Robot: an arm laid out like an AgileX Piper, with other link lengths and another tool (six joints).
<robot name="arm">
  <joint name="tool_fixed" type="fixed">
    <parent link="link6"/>
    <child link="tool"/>
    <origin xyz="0.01 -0.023 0.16" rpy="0 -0.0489 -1.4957"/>
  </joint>
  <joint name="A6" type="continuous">
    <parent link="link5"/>
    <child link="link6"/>
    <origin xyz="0 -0.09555 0" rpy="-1.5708 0 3.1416"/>
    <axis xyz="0 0 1"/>
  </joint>
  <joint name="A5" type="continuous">
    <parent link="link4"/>
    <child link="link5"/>
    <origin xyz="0 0 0" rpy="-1.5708 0 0"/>
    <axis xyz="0 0 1"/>
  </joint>
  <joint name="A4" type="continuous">
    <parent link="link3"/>
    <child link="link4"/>
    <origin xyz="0.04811 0.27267 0" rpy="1.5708 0 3.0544"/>
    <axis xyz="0 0 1"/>
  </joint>
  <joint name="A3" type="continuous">
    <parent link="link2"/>
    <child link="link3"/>
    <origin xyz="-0.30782 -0.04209 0" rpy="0 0 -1.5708"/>
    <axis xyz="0 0 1"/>
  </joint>
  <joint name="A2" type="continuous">
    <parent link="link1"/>
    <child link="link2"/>
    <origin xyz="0 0 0" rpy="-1.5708 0 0"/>
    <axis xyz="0 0 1"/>
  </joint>
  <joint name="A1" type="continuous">
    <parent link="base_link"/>
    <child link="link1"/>
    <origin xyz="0 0 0.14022" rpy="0 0 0"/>
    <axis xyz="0 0 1"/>
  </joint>
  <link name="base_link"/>
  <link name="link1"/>
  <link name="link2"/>
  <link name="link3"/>
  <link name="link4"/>
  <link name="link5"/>
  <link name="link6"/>
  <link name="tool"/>
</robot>
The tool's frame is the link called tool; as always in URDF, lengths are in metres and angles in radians. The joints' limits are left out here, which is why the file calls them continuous.
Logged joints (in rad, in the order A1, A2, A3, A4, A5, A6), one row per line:
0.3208, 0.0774, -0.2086, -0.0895, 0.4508, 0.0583
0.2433, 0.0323, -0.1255, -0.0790, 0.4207, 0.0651
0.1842, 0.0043, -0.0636, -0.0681, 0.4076, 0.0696
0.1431, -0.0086, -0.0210, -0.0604, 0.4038, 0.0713
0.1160, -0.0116, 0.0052, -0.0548, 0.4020, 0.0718
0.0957, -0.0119, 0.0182, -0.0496, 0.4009, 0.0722
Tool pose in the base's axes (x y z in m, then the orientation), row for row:
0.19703, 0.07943, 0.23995, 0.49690, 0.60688, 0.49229, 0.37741
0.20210, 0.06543, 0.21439, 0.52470, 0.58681, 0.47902, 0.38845
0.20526, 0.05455, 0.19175, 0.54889, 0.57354, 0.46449, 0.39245
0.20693, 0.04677, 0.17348, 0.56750, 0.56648, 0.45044, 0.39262
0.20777, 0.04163, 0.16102, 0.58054, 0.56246, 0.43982, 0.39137
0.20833, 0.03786, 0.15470, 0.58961, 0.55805, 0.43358, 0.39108
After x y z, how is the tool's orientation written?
As a quaternion, x y z w.
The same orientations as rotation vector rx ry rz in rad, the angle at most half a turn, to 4 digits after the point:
1.2704, 1.5516, 1.2586
1.3345, 1.4925, 1.2183
1.3935, 1.4560, 1.1792
1.4406, 1.4380, 1.1434
1.4745, 1.4286, 1.1171
1.4978, 1.4176, 1.1014

